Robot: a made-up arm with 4 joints. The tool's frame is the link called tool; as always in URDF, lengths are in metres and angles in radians.
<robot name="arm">
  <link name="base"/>
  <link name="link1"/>
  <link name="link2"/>
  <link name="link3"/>
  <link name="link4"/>
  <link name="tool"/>
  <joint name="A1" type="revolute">
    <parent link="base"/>
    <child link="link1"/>
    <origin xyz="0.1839 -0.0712 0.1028"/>
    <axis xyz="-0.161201 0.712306 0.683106"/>
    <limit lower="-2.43" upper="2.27"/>
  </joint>
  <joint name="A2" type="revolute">
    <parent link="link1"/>
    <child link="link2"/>
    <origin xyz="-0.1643 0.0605 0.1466"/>
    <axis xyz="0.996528 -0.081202 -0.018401"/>
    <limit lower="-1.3" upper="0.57"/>
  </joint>
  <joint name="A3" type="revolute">
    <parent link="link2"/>
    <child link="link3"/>
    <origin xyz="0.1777 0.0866 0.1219"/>
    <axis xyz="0 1 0"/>
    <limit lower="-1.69" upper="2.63"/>
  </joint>
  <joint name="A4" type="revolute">
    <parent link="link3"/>
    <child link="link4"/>
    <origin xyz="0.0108 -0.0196 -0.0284"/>
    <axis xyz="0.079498 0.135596 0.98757"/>
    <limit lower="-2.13" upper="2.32"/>
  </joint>
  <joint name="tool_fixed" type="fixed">
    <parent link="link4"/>
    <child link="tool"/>
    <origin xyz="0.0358 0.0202 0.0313" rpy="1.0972 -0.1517 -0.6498"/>
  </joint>
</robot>
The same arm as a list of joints. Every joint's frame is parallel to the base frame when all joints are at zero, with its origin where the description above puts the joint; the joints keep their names.
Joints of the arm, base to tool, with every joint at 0 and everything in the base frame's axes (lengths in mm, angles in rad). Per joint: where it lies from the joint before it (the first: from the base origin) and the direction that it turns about. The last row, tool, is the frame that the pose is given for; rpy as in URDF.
A1: axis -0.161201 0.712306 0.683106 origin 183.9 -71.2 102.8
A2: axis 0.996528 -0.081202 -0.018401 origin -164.3 60.5 146.6
A3: axis +y origin 177.7 86.6 121.9
A4: axis 0.079498 0.135596 0.98757 origin 10.8 -19.6 -28.4
tool: origin 35.8 20.2 31.3 rpy 1.0972 -0.1517 -0.6498
Joint limits (rad, base to tool): -2.43..2.27 -1.3..0.57 -1.69..2.63 -2.13..2.32

